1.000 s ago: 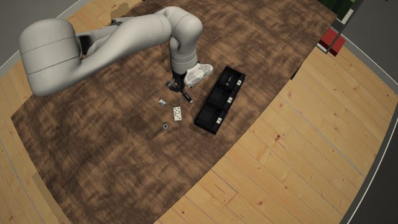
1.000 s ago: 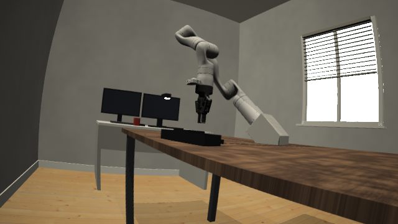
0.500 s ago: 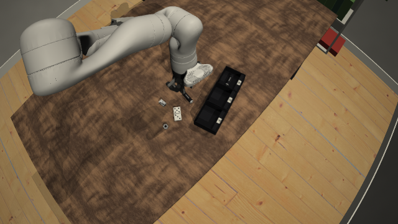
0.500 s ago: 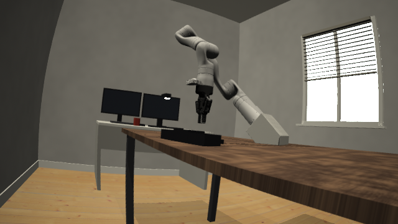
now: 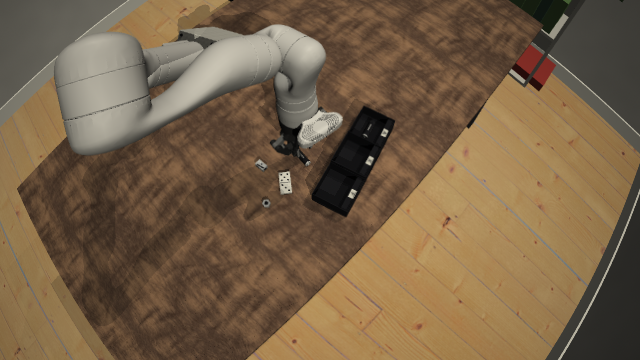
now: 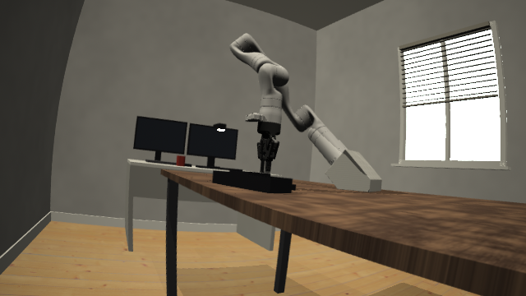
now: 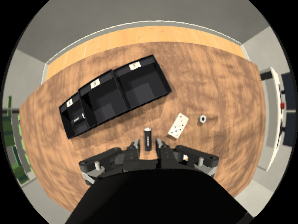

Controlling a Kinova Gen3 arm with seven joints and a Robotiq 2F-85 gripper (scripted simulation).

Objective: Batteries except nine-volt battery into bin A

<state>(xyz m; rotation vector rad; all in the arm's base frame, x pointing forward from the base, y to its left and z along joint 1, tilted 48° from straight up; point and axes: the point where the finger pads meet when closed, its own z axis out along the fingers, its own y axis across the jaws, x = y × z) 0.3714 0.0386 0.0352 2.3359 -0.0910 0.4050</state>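
Now: hand 10 mm short of the white domino, 70 mm to the left of it and 60 mm above it. The rest, counted from my hand: metal nut: 10 mm ahead, 130 mm to the right, 60 mm below; then black nine-volt battery: 50 mm behind, 60 mm to the left, 60 mm below; then grey metal piece: 60 mm behind, 80 mm to the right, 60 mm below.
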